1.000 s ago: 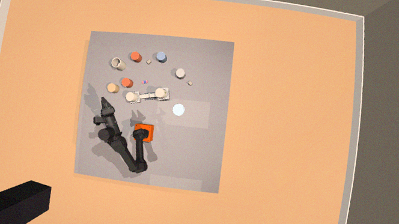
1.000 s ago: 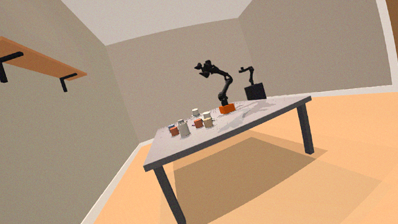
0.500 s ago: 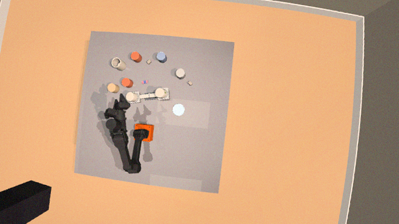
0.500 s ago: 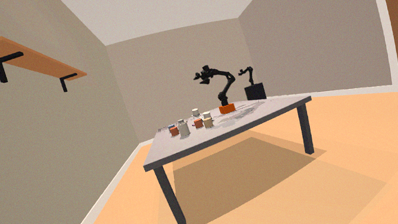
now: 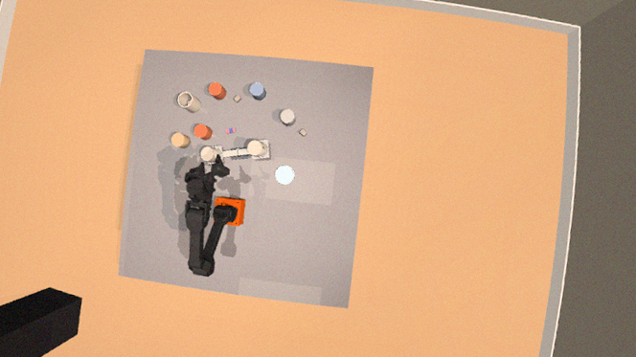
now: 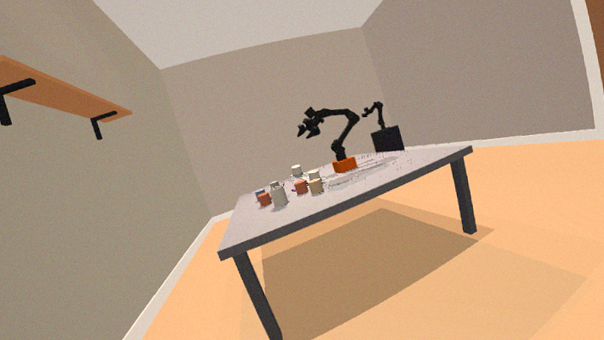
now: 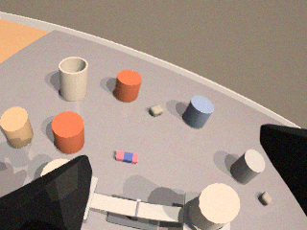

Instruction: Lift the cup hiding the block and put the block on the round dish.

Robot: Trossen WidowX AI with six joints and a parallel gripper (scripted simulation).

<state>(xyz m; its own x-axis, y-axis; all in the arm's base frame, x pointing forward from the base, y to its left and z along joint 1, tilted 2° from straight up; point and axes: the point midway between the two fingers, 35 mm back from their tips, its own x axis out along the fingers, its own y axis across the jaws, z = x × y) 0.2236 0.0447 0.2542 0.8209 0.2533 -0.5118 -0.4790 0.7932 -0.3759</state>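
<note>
My gripper tip is now 280 mm above the pale grey block, 120 mm to the right of it and 20 mm short of it. The rest, counted from my gripper tip: blue eraser 320 mm below, 170 mm ahead, 70 mm to the left; then balance beam 280 mm below, 60 mm ahead; then pale blue round dish 320 mm below, 260 mm to the right.
</note>
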